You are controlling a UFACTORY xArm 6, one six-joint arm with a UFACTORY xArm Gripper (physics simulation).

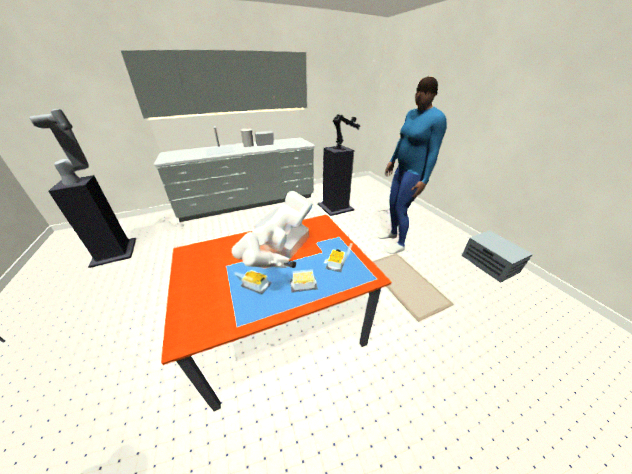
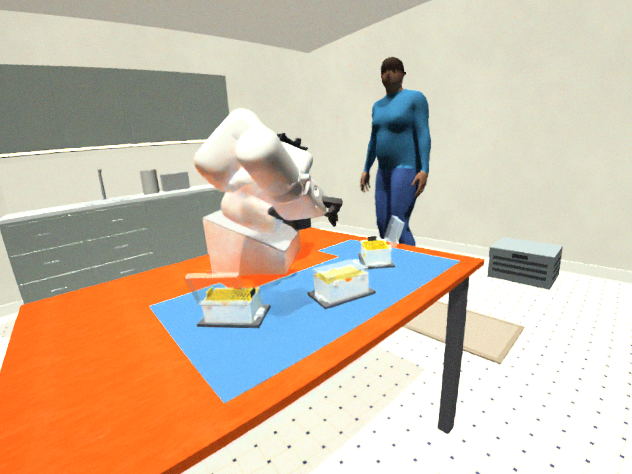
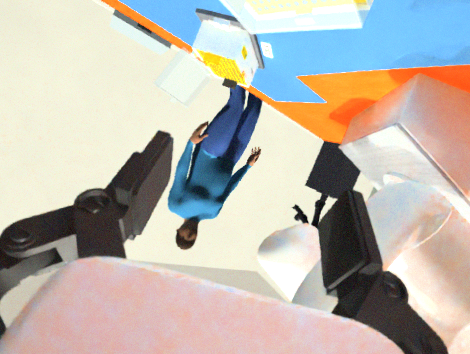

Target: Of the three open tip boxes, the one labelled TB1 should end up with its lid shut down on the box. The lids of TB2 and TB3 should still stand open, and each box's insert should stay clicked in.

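Frame: origin at the arm's base, x ahead, y left, z up, level; millimetres.
Seen in the pictures: gripper, fingertip midpoint: (image 1: 288, 262) (image 2: 316, 223) (image 3: 253, 182); arm's base, origin of the base link: (image 1: 282, 228).
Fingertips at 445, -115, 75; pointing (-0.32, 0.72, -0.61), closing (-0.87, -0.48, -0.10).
Offsets run from my fingertips to a thing's top centre, as dx, dy, dz. "pt": to the spot under its first point. Level surfaces: height alone.
My gripper (image 1: 290, 264) (image 2: 321, 220) (image 3: 253, 182) is open and empty, tilted sideways above the table behind the middle box. The left tip box @(pt -46, -186, -111) (image 1: 255, 282) (image 2: 230, 311) has a yellow insert and a clear lid @(pt -73, -238, -79) (image 2: 213, 279) standing open. The middle tip box @(-20, +86, -139) (image 1: 303, 281) (image 2: 341, 286) (image 3: 305, 21) has a pale yellow insert; its clear lid is hard to make out. The far right tip box @(-97, +347, -150) (image 1: 335, 261) (image 2: 376, 255) (image 3: 225, 40) has a yellow insert and a lid @(-42, +403, -62) (image 1: 348, 252) (image 2: 394, 230) (image 3: 184, 77) tilted open. The box labels cannot be read.
The boxes stand on dark bases on a blue mat @(dz -216) (image 1: 275, 306) (image 2: 285, 352) (image 3: 400, 45), on an orange table @(dz -219) (image 1: 196, 295) (image 2: 91, 357). The arm's pedestal (image 2: 245, 250) (image 3: 415, 115) is behind the mat. A person (image 1: 421, 137) (image 2: 400, 137) (image 3: 205, 175) stands beyond the table.
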